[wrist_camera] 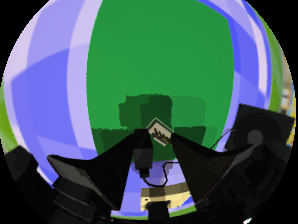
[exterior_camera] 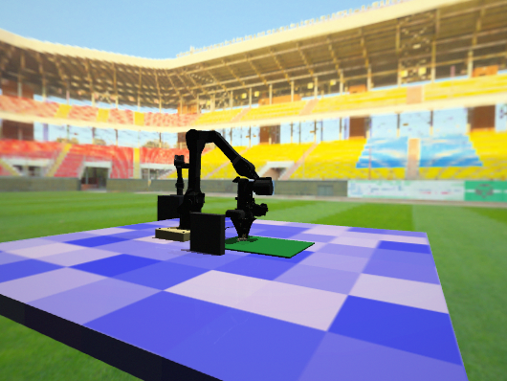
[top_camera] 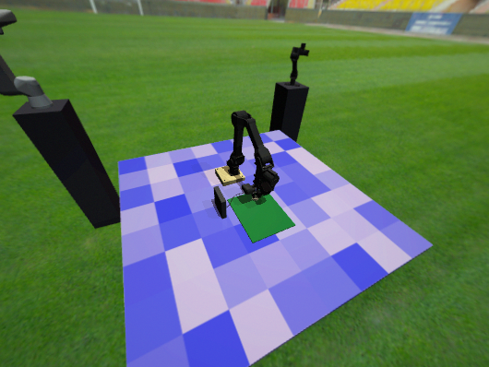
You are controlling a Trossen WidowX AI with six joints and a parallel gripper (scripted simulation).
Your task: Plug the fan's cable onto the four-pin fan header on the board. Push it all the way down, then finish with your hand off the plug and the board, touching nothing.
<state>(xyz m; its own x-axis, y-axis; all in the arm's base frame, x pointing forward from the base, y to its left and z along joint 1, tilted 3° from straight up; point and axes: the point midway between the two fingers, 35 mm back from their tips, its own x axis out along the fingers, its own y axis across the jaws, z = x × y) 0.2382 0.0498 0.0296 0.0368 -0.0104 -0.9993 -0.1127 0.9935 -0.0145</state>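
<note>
Right now my gripper tip is 1 cm to the right of the black plug, 1 cm below it and 1 cm past it. The rest, counted from my gripper tip: black fan 21 cm to the right, 4 cm above, 1 cm ahead; then green board 10 cm ahead, 3 cm to the right, 3 cm below; then pale header 2 cm below, 1 cm to the right.
</note>
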